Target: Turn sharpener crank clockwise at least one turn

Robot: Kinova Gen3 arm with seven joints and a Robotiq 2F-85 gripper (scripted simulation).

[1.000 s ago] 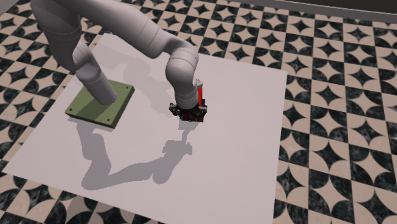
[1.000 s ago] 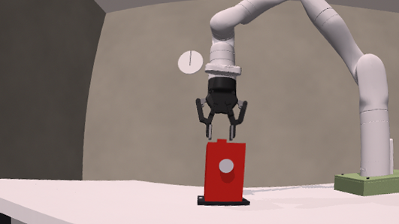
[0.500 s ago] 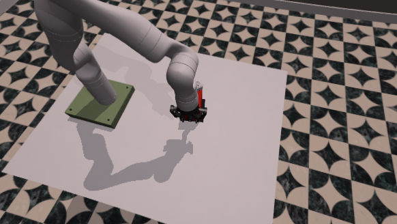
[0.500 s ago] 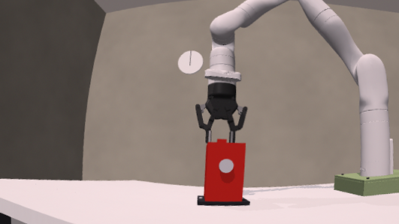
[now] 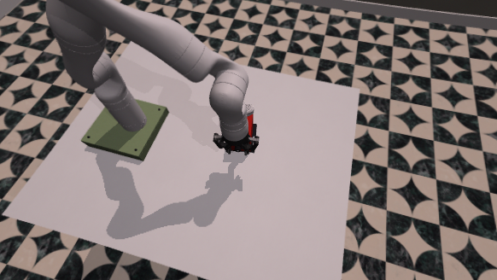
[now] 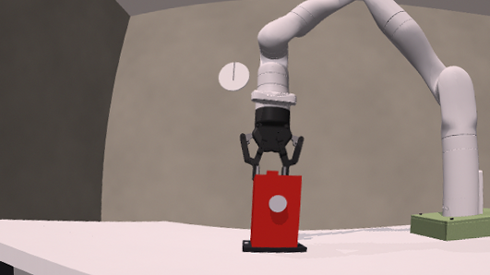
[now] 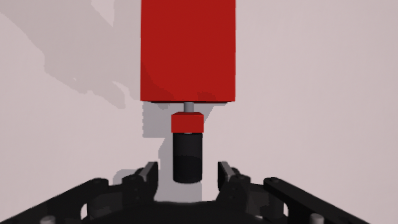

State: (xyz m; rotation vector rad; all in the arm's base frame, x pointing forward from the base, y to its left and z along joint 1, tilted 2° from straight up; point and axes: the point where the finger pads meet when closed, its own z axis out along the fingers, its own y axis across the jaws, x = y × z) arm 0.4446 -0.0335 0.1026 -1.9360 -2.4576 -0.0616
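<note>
Now: the black crank knob 20 mm to the left of my hand.
</note>
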